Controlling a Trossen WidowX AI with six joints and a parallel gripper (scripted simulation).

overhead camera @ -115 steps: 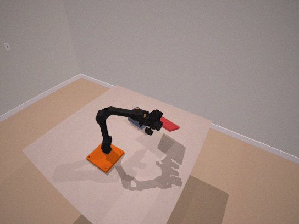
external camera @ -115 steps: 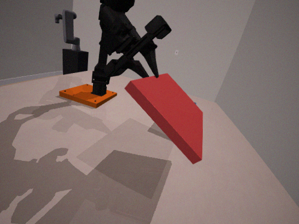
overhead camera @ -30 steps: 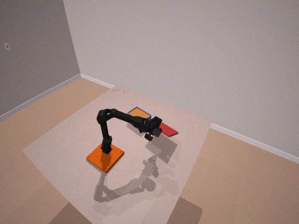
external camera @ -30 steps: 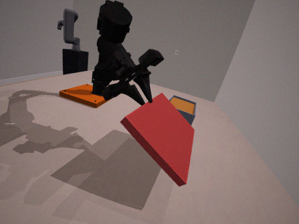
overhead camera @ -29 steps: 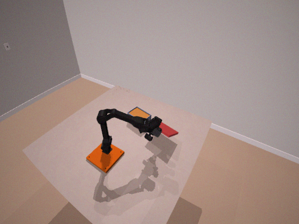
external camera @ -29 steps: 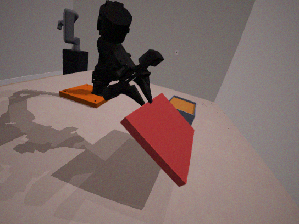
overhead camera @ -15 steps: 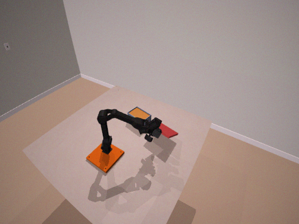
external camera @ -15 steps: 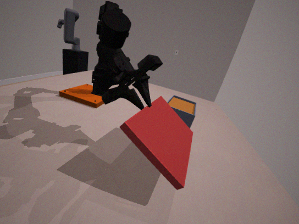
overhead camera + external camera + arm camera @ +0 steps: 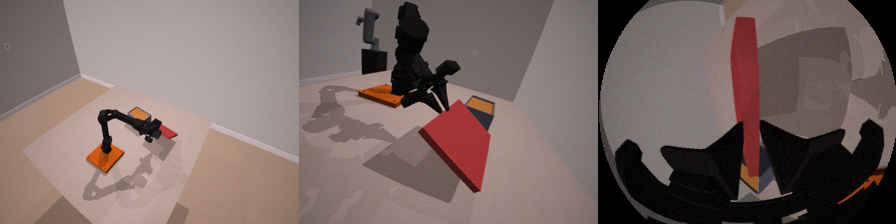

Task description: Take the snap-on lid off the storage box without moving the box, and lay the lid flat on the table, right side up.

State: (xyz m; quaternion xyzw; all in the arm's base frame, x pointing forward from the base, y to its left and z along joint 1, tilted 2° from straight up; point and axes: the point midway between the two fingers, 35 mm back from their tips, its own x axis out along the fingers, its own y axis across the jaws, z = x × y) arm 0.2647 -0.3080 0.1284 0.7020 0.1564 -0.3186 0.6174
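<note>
The red lid lies 7 cm ahead of my gripper tip, 2 cm to the right of it and 4 cm below it. Also, from my gripper tip: storage box (15 cm ahead, 26 cm to the left, 8 cm below).
</note>
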